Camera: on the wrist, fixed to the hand. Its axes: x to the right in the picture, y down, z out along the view.
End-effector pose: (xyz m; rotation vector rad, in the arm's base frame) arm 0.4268 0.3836 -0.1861 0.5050 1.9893 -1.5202
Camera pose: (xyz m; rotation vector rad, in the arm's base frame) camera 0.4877 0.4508 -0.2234 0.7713 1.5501 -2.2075
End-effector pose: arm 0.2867 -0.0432 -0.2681 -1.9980 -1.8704 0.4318
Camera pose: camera 0.3793 -0.0754 -0.2683 -1.4969 -1.4841 0.7977
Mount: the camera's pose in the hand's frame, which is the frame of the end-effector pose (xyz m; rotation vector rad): -0.0254 0.0836 -0.0445 0.6408 0.0827 -0.0618
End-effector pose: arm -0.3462 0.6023 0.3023 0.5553 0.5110 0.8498
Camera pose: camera -0.4340 0.6379 0.3275 1.0857 0.8808 0.6421
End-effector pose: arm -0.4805 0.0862 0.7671 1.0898 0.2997 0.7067
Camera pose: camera -0.5553 0.1238 0.8182 1.6502 0.6569 0.6135
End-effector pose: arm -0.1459 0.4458 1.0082 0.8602 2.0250 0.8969
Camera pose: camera -0.1475 0.4564 1.1057 1.0959 2.4387 0.2351
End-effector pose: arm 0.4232 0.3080 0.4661 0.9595 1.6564 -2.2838
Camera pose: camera 0.5009 0.3109 0.4064 -1.0344 -0.8955 2.6711
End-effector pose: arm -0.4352 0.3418 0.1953 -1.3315 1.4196 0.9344
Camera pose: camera -0.5248 0.3160 0.2256 -0.9248 1.5545 0.3301
